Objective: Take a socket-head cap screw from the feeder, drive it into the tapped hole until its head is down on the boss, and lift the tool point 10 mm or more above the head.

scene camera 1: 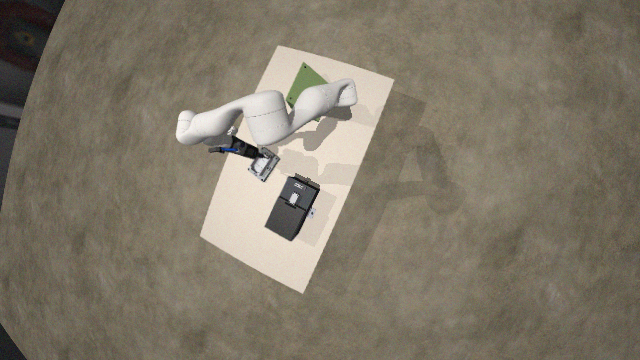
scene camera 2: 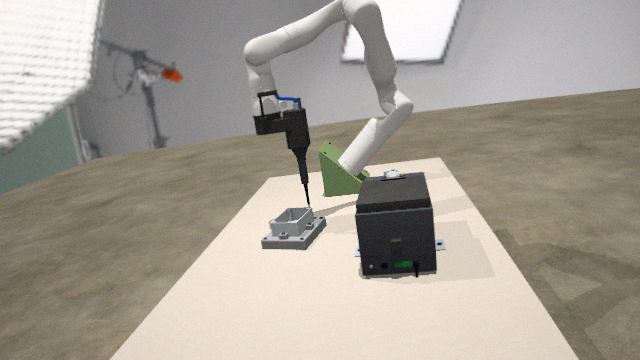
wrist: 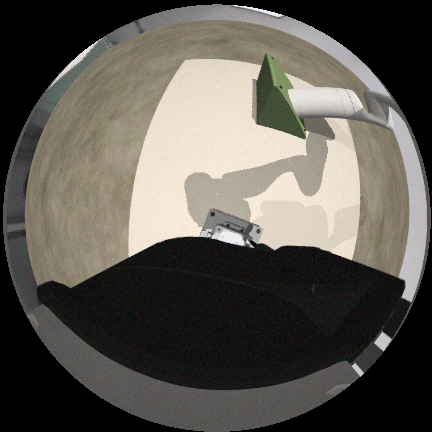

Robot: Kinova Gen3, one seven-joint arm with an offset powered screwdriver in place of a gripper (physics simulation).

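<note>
My screwdriver (scene camera 1: 262,155) (scene camera 2: 308,204) points down, its thin tip at the far right corner of the grey housing's raised square wall in scene camera 2. A gap between tip and corner cannot be made out. The screwdriver has no fingers; whether a screw is on its tip is too small to tell. The grey housing (scene camera 1: 257,176) (scene camera 2: 285,245) (wrist: 215,218) has a flanged base and an open box on top. In the wrist view the black tool body hides its near part. The tapped hole cannot be made out. The dark feeder (scene camera 1: 287,218) (scene camera 2: 395,240) stands apart from the housing.
A green wedge-shaped base (scene camera 1: 302,85) (scene camera 2: 335,177) (wrist: 272,102) carries the white arm (scene camera 1: 267,117) (scene camera 2: 372,145) (wrist: 320,102) behind the housing. All stand on a pale table top (scene camera 1: 240,215) (scene camera 2: 320,310) (wrist: 165,150). Metal tabs stick out at the feeder's sides.
</note>
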